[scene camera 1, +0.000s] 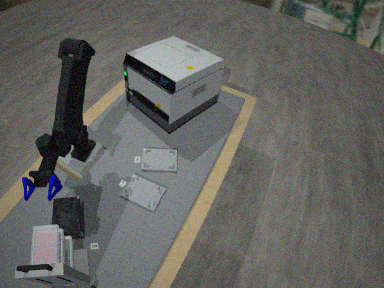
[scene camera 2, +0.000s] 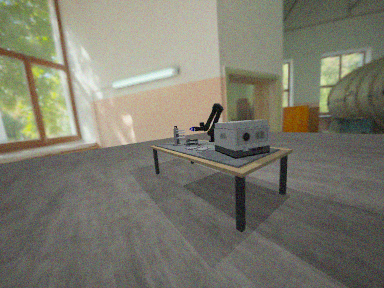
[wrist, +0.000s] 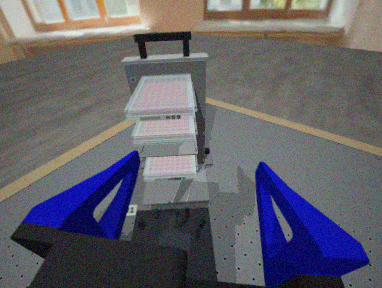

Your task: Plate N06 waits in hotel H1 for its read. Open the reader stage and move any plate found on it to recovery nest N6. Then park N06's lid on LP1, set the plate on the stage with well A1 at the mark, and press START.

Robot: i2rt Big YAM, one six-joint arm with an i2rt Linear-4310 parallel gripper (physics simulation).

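Places are measured from the arm's base along level axes (x up, y right, z ahead), in metres.
Pixels of known places: gripper, fingertip midpoint: (scene camera 1: 37, 200) (scene camera 2: 190, 129) (wrist: 197, 161); arm's base at its link origin: (scene camera 1: 83, 149) (scene camera 2: 213, 141).
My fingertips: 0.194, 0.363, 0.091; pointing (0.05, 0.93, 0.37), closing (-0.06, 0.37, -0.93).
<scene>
For each thing: its top centre in the pictures, then the offset to it from my fingertips, as dx, dy, dz. "*": a spot on its surface instead.
- white reader at its top centre: (scene camera 1: 173, 55) (scene camera 2: 239, 121) +0.080, -0.897, +0.178
- black nest at its top centre: (wrist: 169, 257) (scene camera 1: 64, 213) -0.156, -0.033, +0.026
- H1 tag at its top centre: (wrist: 128, 210) (scene camera 1: 94, 246) -0.232, +0.020, +0.171
- black handle at a spot on its surface: (wrist: 162, 36) (scene camera 1: 32, 265) * +0.059, +0.178, +0.149
My gripper (scene camera 1: 39, 198) (scene camera 2: 192, 129) (wrist: 197, 161) is open and empty, in the air near hotel H1 (scene camera 1: 75, 274) (scene camera 2: 176, 136) (wrist: 200, 75). The hotel holds three pink plates at different heights: a top one (scene camera 1: 46, 245) (wrist: 162, 95), a middle one (wrist: 162, 128) and a low one (wrist: 170, 165). Their labels are too blurred to read surely. The white reader (scene camera 1: 172, 75) (scene camera 2: 242, 134) stands at the table's far end in scene camera 1, a green light (scene camera 1: 125, 73) on it; no extended stage shows. Two flat grey nests (scene camera 1: 160, 161) (scene camera 1: 145, 193) lie mid-table; their tags are unreadable.
A black nest (scene camera 1: 68, 218) (wrist: 172, 230) with small pegs lies before the hotel. The H1 tag (scene camera 1: 94, 246) (wrist: 132, 210) lies beside it. A black handle (scene camera 1: 34, 268) (wrist: 162, 36) tops the hotel. The table has a wooden edge (scene camera 1: 204, 204) (scene camera 2: 245, 170) (wrist: 280, 122).
</scene>
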